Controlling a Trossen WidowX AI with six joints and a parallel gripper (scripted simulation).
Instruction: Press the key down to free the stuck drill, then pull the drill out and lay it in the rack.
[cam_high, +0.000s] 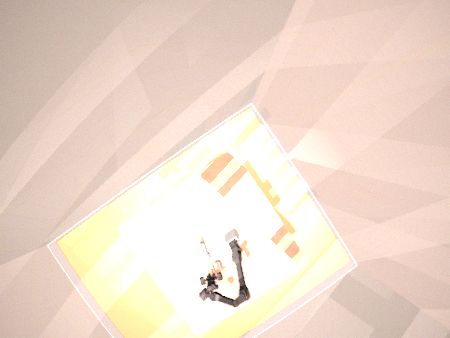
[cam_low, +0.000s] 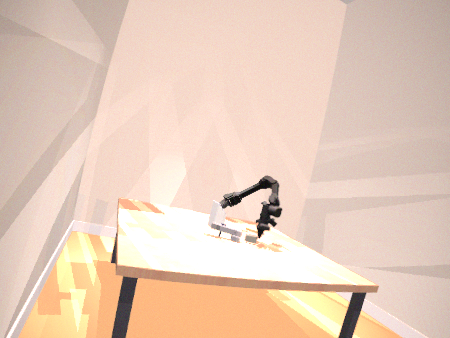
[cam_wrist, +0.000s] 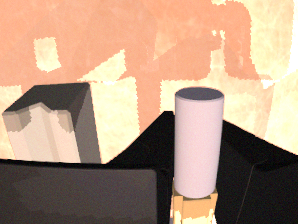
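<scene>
Now: the drill 4 cm to the right of my gripper tip, 4 cm above it and 1 cm behind it.
</scene>
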